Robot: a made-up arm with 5 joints. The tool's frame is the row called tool.
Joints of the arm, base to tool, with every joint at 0 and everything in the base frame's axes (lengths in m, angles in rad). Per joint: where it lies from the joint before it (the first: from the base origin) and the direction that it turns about. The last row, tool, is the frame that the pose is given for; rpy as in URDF.
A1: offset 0.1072 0.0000 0.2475 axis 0 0 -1
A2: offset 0.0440 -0.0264 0.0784 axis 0 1 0
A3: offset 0.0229 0.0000 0.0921 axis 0 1 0
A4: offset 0.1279 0.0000 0.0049 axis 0 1 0
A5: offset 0.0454 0.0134 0.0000 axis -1 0 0
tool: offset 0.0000 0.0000 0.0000 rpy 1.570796 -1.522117 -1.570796
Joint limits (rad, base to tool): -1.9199..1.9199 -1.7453..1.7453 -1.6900..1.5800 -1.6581..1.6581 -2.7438..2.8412
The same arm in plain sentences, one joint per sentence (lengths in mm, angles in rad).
The arm has five revolute joints in a row. What follows holds with every joint at zero, and every direction is one of the base frame's.
The first joint lies 107.2 mm along +x and 247.5 mm along +z from the base frame's origin and turns about -z, from -1.9199 to 1.9199 rad.
The second joint lies 44 mm along +x and 26.4 mm along -y and 78.4 mm along +z from the first joint and turns about +y, from -1.7453 to 1.7453 rad.
The third joint lies 22.9 mm along +x and 92.1 mm along +z from the second joint and turns about +y, from -1.69 to 1.58 rad.
The fourth joint lies 127.9 mm along +x and 4.9 mm along +z from the third joint and turns about +y, from -1.6581 to 1.6581 rad.
The fifth joint lies 45.4 mm along +x and 13.4 mm along +y from the fourth joint and turns about -x, from -2.7438 to 2.8412 rad.
The tool frame, which is the frame that the pose is given for, lies at the same point as the fifth joint; its axes are the base frame's turned by roll 1.5708, pitch -1.5221 and yaw -1.5708 rad (as in URDF: about the fixed x, then y, then z).

